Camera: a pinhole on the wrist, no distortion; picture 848 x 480 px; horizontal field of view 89.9 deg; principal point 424.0 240.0 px. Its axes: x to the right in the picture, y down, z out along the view. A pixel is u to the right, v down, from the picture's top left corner.
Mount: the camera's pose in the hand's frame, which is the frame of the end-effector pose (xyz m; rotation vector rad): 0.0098 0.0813 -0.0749 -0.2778 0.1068 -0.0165
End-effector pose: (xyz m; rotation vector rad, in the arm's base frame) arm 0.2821 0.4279 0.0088 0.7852 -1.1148 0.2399
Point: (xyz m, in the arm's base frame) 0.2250 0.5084 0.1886
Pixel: 724 425
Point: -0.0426 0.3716 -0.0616
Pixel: 85 143
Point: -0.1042 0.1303 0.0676
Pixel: 319 66
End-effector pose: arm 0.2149 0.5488 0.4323 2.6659 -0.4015 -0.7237
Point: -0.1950 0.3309 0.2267
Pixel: 221 206
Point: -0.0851 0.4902 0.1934
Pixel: 230 33
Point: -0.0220 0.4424 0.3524
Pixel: 167 151
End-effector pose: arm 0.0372 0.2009 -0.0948 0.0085 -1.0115 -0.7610
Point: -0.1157 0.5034 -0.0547
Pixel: 92 214
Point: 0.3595 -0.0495 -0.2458
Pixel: behind the camera
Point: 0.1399 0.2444 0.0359
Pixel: 767 361
